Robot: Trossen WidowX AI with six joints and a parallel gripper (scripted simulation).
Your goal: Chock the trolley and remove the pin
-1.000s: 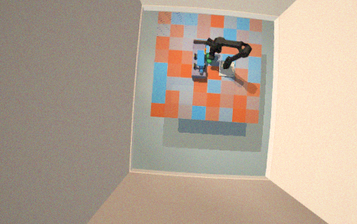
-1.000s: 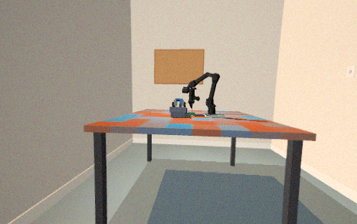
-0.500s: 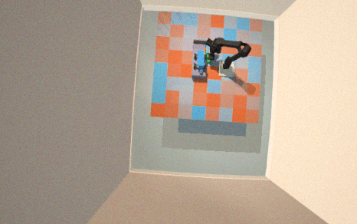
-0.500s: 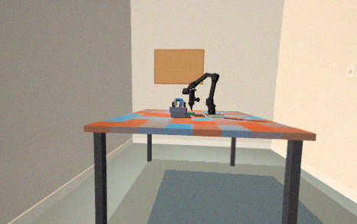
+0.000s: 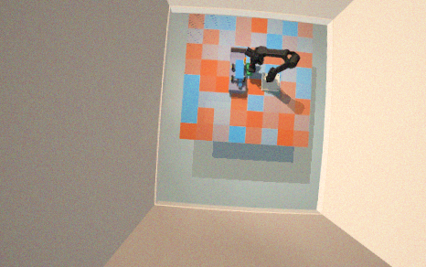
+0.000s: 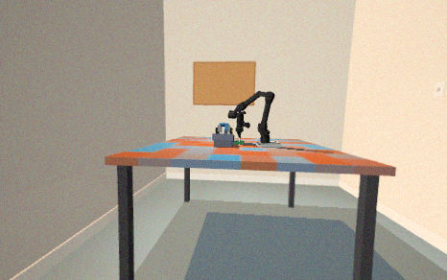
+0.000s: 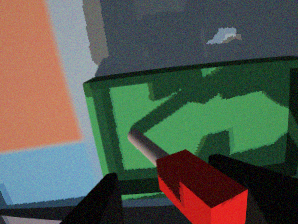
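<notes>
Now: the red-headed stop pin right at my gripper tip. Also, from my gripper tip: grey ramp: 14 cm ahead, 9 cm to the left; then green tray: 6 cm below, 2 cm to the left; then yellow chock: 7 cm ahead, 3 cm above.
</notes>
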